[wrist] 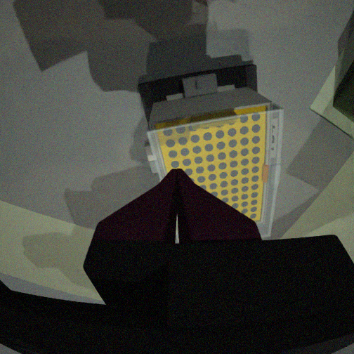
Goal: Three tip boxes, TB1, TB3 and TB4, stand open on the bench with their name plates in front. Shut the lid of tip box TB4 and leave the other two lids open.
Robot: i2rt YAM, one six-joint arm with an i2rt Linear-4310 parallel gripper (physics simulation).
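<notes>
A tip box (215, 102) with a grey body and a yellow rack (227, 155) full of round holes is right of centre in the wrist view. A clear lid (274, 165) with pale edges lies across the rack, and the holes look grey through it. I cannot tell whether the lid is fully seated. No readable name plate shows, so I cannot tell which box this is. My gripper (176, 177) is shut and empty. Its tips appear over the left part of the box, and its fingers hide the box's lower left part. Whether the tips touch the lid is unclear.
A dark frame (145, 95) with a grey block (200, 85) on it is at the top side of the box. Part of a dark and pale green object (345, 97) shows at the right edge. Broad shadows fall on the grey bench (45, 135).
</notes>
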